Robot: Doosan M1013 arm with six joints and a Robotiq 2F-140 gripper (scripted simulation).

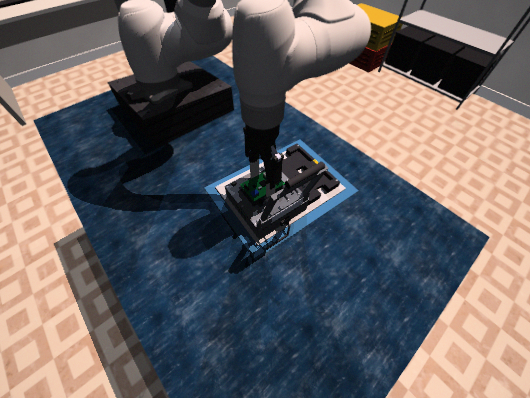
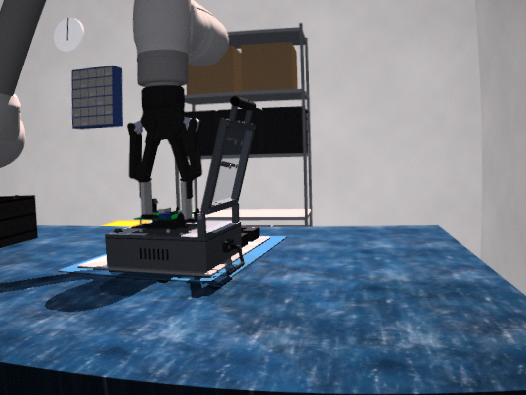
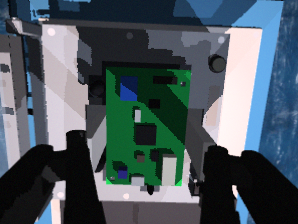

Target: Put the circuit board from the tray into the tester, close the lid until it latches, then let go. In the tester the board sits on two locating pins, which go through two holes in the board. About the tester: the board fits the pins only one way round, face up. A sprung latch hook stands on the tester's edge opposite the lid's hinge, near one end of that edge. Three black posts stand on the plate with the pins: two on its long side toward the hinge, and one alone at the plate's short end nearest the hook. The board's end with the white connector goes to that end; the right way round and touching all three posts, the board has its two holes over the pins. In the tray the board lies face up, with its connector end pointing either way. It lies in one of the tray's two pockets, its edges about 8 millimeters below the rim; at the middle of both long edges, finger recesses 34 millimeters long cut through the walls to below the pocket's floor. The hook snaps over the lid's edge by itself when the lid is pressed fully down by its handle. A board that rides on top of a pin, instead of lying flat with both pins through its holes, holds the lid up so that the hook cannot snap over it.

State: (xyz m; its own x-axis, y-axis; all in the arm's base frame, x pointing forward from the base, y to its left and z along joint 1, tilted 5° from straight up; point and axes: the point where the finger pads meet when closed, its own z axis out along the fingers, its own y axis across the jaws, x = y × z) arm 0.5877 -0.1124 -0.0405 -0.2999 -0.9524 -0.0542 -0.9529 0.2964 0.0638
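Right now my hand is 2 cm above the green circuit board. Round my hand: latch hook (4 cm behind, 7 cm to the left, 2 cm below); then tester lid (12 cm ahead, 4 cm to the right, 8 cm above); then tester plate (1 cm ahead, 3 cm below).
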